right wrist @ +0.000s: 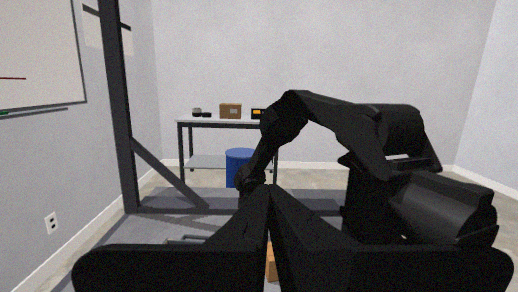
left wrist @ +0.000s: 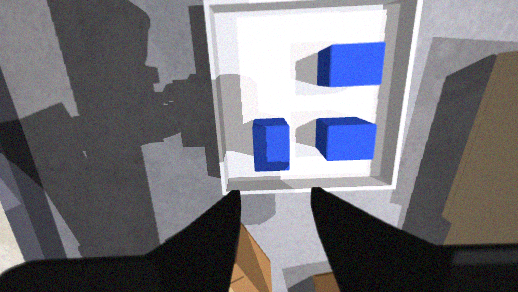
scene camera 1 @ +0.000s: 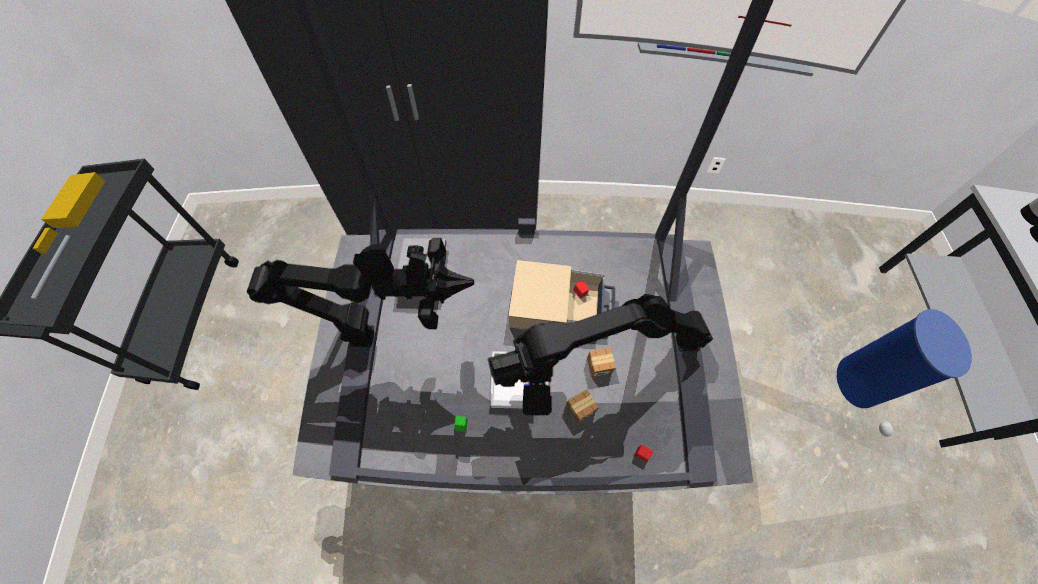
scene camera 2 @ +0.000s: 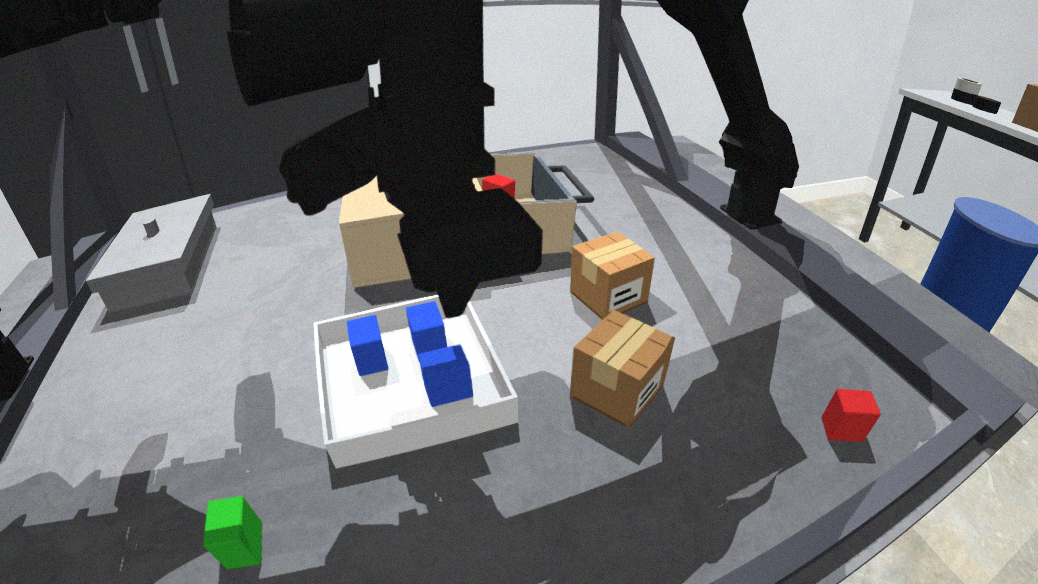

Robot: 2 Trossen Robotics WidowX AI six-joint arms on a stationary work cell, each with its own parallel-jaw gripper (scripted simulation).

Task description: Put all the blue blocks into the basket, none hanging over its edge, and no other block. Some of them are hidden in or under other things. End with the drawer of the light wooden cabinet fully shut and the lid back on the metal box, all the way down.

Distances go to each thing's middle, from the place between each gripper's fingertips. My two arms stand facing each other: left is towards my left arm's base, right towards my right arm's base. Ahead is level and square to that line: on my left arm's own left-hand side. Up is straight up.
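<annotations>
Relative to the white basket (scene camera 2: pixel 350 404), my left hand is 12 cm above it, 4 cm to the left of it and 3 cm past it. Distances from my left hand: light wooden cabinet (scene camera 2: pixel 369 225) 10 cm below, 7 cm to the left, 26 cm behind; drawer (scene camera 2: pixel 555 211) 10 cm below, 13 cm to the left, 25 cm behind. By its middle, the drawer is nearer to my left hand than to my right hand.
Distances from my right hand (scene camera 1: pixel 474 282): white basket 33 cm below, 11 cm ahead, 13 cm to the left; light wooden cabinet 31 cm below, 12 cm behind, 24 cm to the left; drawer 31 cm below, 11 cm behind, 30 cm to the left. By its middle, the white basket is nearer to my left hand than to my right hand.
</annotations>
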